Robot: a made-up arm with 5 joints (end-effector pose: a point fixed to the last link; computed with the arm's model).
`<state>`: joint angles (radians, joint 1 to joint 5).
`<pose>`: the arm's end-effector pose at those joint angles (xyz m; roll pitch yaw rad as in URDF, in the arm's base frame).
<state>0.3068 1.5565 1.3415 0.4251 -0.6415</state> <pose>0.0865 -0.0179 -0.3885 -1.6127 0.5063 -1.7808</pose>
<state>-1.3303 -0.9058 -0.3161 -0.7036 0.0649</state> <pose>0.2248 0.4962 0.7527 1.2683 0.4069 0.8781</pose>
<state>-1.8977 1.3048 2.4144 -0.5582 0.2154</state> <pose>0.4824 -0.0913 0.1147 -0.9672 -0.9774 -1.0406</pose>
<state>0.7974 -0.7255 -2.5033 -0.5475 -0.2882</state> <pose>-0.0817 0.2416 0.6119 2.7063 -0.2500 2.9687</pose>
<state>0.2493 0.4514 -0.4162 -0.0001 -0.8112</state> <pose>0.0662 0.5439 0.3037 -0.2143 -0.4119 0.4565</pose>
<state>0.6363 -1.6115 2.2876 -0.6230 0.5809</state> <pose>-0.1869 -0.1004 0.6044 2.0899 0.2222 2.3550</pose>
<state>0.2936 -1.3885 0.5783 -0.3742 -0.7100</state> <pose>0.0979 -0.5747 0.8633 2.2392 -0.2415 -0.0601</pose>
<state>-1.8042 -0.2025 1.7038 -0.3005 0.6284</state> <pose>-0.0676 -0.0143 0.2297 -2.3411 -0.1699 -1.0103</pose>
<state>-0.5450 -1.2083 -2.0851 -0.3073 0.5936</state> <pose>0.2425 -0.1457 0.8232 1.9485 -0.0940 -0.8978</pose>
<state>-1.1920 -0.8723 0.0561 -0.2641 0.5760</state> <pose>0.1450 0.4643 0.3791 0.3559 1.2370 0.3926</pose>
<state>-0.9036 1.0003 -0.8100 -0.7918 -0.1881</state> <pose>-0.2561 0.1793 0.1051 -0.2521 -0.0521 1.5743</pose>
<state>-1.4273 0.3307 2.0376 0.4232 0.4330</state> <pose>-0.0655 -0.1117 0.2885 -2.7439 -0.4732 -0.9784</pose>
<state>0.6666 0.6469 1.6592 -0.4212 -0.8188</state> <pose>0.5908 0.0969 0.1601 0.5880 1.1645 -0.6401</pose>
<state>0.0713 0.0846 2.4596 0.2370 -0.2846</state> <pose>0.0208 0.4249 0.2612 -3.0505 0.4681 3.0804</pose>
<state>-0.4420 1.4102 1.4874 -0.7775 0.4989</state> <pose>0.3137 -0.2707 -0.0048 -0.6285 -0.2953 -1.7053</pose>
